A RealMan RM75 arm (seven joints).
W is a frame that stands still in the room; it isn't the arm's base.
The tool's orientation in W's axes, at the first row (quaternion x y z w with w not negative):
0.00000 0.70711 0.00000 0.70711
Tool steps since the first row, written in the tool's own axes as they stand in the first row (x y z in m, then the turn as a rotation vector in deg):
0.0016 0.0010 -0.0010 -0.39 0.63 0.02
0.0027 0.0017 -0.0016 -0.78 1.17 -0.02
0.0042 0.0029 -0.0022 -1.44 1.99 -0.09
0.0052 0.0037 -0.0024 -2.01 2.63 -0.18
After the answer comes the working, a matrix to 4 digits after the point.
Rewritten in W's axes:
-0.0010 0.0010 -0.0016 0.02 0.63 0.39
-0.0016 0.0017 -0.0027 -0.02 1.17 0.78
-0.0022 0.0029 -0.0042 -0.09 1.99 1.44
-0.0024 0.0037 -0.0052 -0.18 2.63 2.01

The tool's axes in the first row as the columns of a matrix, in W's axes (rounded; the answer above uses it unrounded):
0.0000 0.0000 1.0000
0.0000 1.0000 0.0000
-1.0000 0.0000 0.0000

